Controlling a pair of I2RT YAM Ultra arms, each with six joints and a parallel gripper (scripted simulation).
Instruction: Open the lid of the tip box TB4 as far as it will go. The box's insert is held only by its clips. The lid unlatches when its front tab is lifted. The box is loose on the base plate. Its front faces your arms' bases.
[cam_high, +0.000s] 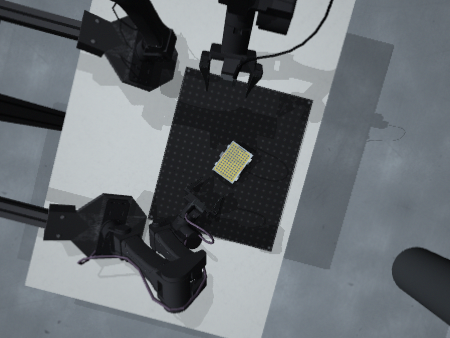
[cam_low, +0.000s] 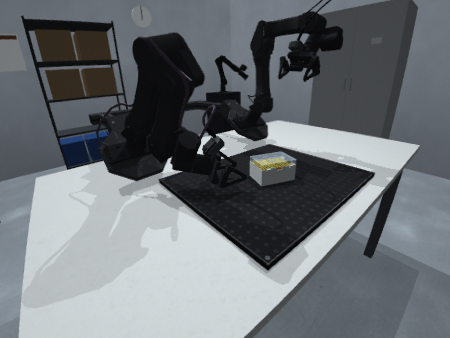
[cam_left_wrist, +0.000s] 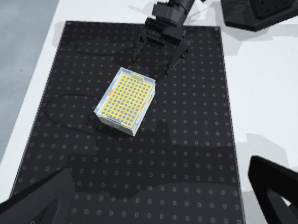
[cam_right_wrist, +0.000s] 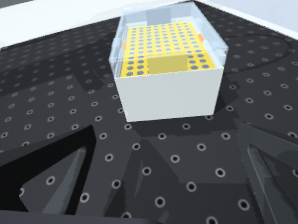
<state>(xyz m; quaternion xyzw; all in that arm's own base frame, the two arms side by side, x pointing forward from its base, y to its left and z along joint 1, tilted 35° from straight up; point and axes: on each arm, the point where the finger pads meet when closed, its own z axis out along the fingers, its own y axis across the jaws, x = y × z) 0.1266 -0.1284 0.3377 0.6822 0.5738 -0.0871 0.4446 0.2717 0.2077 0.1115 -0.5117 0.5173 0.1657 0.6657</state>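
My right hand is 50 mm short of the tip box and 100 mm to the right of it.
Right now my left hand is 50 mm short of the tip box, 170 mm to the left of it and 260 mm above it.
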